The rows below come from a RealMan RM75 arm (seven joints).
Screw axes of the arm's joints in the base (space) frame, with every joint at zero. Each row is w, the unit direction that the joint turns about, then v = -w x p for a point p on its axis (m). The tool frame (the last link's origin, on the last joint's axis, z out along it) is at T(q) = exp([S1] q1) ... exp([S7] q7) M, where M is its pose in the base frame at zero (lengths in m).
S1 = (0, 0, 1, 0, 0, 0)
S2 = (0, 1, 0, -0.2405, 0, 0)
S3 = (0, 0, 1, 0, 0, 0)
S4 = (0, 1, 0, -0.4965, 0, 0)
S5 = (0, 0, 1, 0, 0, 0)
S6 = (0, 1, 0, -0.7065, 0, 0)
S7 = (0, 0, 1, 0, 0, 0)
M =
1 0 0 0
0 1 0 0
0 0 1 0.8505
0 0 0 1
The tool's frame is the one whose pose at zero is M.
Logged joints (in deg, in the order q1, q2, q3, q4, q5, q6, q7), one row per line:
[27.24 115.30 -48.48 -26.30 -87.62 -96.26 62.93]
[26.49 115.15 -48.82 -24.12 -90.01 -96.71 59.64]
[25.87 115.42 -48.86 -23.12 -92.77 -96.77 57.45]
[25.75 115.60 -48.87 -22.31 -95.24 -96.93 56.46]
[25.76 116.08 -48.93 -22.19 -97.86 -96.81 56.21]
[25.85 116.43 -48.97 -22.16 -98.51 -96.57 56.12]
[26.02 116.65 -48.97 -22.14 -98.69 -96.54 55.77]
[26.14 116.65 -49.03 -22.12 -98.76 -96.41 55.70]
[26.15 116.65 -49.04 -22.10 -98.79 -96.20 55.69]
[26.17 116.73 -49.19 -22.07 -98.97 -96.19 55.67]
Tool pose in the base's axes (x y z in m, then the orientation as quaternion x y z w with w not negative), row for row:
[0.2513 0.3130 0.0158 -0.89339 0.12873 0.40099 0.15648]
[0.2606 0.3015 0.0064 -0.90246 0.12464 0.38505 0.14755]
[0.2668 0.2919 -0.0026 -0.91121 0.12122 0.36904 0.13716]
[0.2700 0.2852 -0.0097 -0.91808 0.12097 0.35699 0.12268]
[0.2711 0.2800 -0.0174 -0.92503 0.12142 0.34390 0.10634]
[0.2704 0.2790 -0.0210 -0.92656 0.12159 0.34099 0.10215]
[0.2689 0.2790 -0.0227 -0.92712 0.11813 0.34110 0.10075]
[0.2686 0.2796 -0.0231 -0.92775 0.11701 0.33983 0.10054]
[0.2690 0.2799 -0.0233 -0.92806 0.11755 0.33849 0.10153]
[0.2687 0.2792 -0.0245 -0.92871 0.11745 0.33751 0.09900]
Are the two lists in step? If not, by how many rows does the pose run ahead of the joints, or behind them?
They are in step.
